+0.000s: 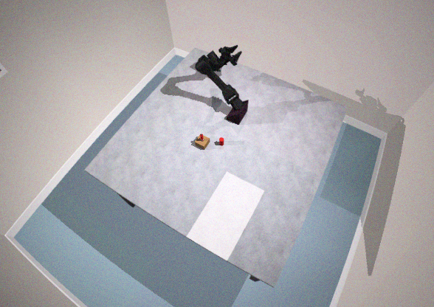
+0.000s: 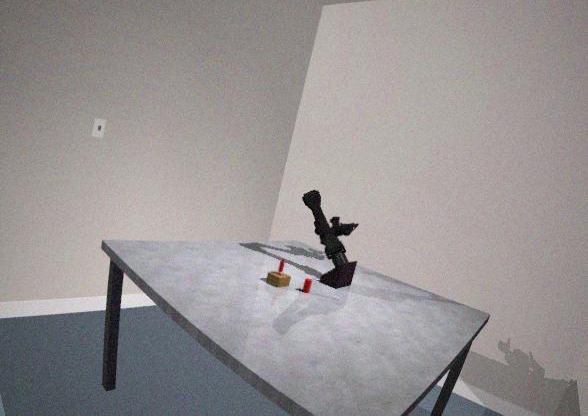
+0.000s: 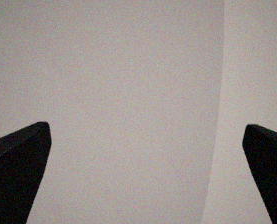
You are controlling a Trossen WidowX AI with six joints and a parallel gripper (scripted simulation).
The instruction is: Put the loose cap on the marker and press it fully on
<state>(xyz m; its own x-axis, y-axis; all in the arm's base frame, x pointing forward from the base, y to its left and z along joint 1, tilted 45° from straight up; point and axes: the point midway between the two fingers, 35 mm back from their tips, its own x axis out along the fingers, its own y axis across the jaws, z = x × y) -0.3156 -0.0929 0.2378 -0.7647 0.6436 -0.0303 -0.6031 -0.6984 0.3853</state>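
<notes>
The red cap is 58 cm ahead of my gripper tip, 25 cm to the left of it and 21 cm below it. The rest, counted from my gripper tip: holder block: 65 cm ahead, 22 cm below, 15 cm to the left.
</notes>
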